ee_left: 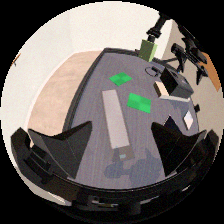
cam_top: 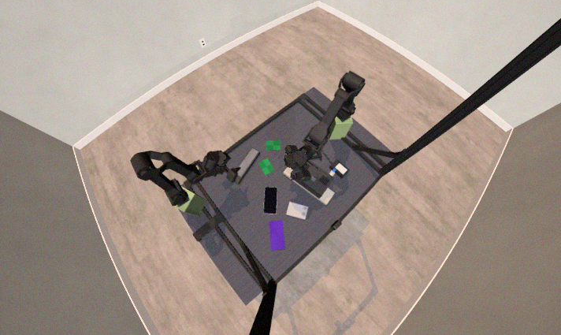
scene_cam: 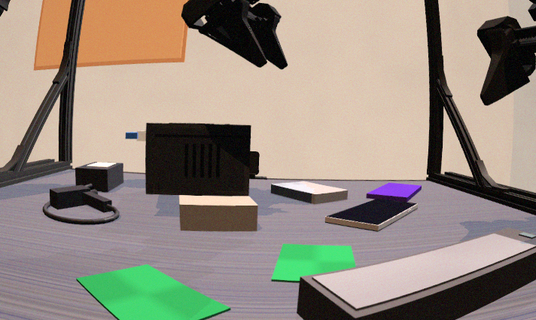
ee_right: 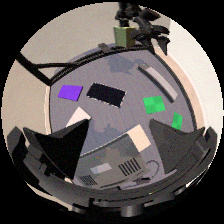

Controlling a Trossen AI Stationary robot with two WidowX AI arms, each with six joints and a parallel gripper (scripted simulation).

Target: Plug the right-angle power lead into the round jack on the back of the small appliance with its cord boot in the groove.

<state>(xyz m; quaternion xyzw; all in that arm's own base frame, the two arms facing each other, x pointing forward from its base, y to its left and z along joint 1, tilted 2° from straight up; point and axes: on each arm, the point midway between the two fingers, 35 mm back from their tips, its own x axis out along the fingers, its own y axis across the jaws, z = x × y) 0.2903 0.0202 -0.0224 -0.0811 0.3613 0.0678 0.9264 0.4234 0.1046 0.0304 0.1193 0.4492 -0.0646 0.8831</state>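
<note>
Now: right hand 60 mm short of the black right-angle plug, 220 mm to the left of it and 200 mm above it. Also, from my right hand: block 60 mm behind, 80 mm to the right, 190 mm below.
</note>
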